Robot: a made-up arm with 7 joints. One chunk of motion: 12 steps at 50 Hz.
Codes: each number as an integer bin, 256 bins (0 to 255) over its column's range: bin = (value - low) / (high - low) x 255, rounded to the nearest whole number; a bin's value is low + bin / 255 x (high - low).
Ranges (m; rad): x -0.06..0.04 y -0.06..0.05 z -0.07..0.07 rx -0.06..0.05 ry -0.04..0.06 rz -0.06..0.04
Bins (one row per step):
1: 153 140 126 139 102 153
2: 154 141 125 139 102 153
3: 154 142 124 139 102 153
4: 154 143 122 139 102 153
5: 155 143 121 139 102 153
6: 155 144 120 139 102 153
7: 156 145 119 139 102 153
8: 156 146 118 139 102 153
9: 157 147 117 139 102 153
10: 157 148 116 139 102 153
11: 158 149 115 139 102 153
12: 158 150 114 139 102 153
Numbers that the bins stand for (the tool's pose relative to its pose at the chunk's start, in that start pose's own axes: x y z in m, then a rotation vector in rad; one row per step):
1: 0.0000 0.0004 -0.0008 0.0000 0.0000 0.0000
2: 0.0004 0.0008 -0.0014 0.0000 0.0000 0.0000
3: 0.0004 0.0013 -0.0019 0.0000 0.0000 0.0000
4: 0.0004 0.0017 -0.0030 0.0000 0.0000 0.0000
5: 0.0008 0.0017 -0.0036 0.0000 0.0000 0.0000
6: 0.0008 0.0021 -0.0041 0.0000 0.0000 0.0000
7: 0.0012 0.0025 -0.0047 0.0000 0.0000 0.0000
8: 0.0012 0.0030 -0.0052 0.0000 0.0000 0.0000
9: 0.0016 0.0034 -0.0058 0.0000 0.0000 0.0000
10: 0.0016 0.0038 -0.0063 0.0000 0.0000 0.0000
11: 0.0020 0.0043 -0.0069 0.0000 0.0000 0.0000
12: 0.0020 0.0047 -0.0074 0.0000 0.0000 0.0000

